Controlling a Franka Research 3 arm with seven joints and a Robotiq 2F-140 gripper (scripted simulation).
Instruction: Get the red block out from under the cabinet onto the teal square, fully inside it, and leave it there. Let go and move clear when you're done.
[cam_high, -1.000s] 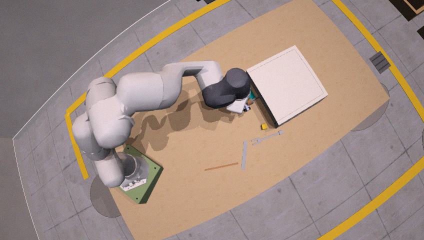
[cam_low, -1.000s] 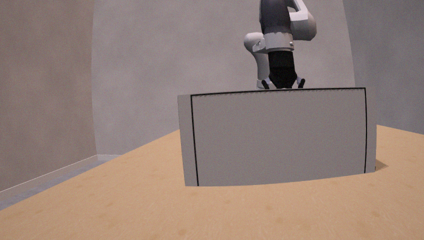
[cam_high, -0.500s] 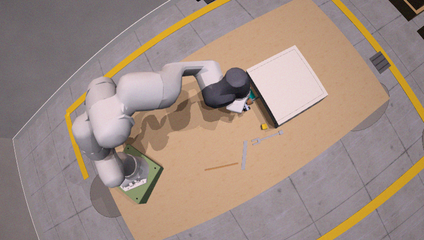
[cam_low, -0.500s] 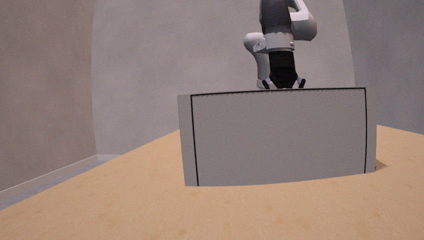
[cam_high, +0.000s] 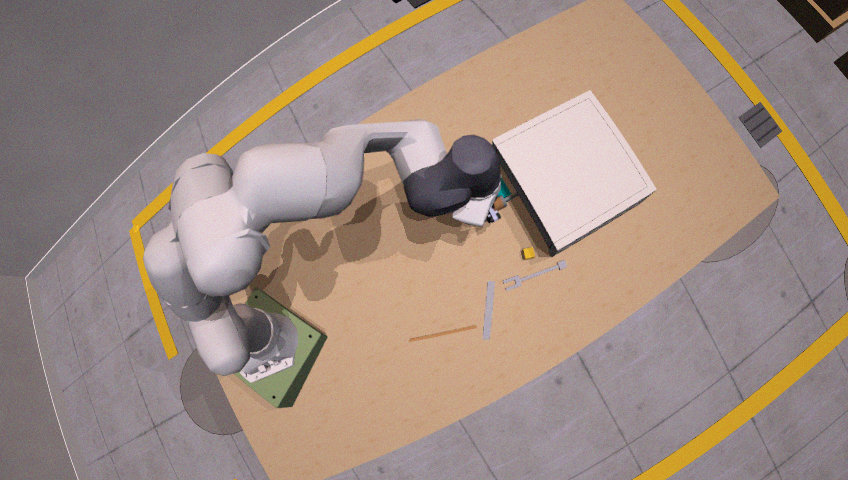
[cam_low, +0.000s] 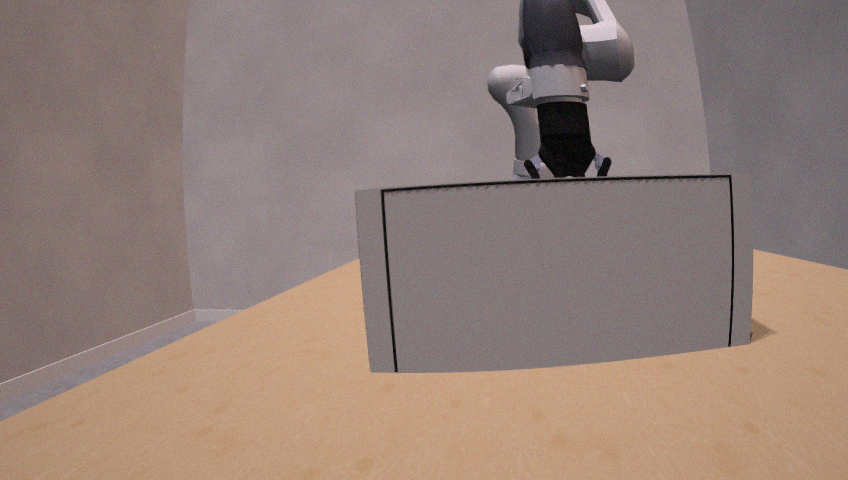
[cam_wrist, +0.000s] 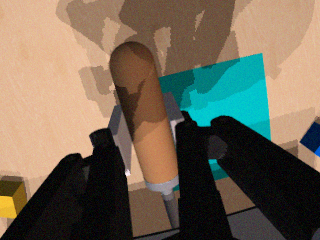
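The teal square lies 5 cm to the left of my hand, 4 cm below it and 4 cm ahead of it. Also, from my hand: blue block 14 cm to the left, 9 cm ahead, 2 cm below; then yellow block 16 cm to the right, 2 cm below, 2 cm ahead; then hook tool 13 cm ahead, 2 cm below, 1 cm to the left.
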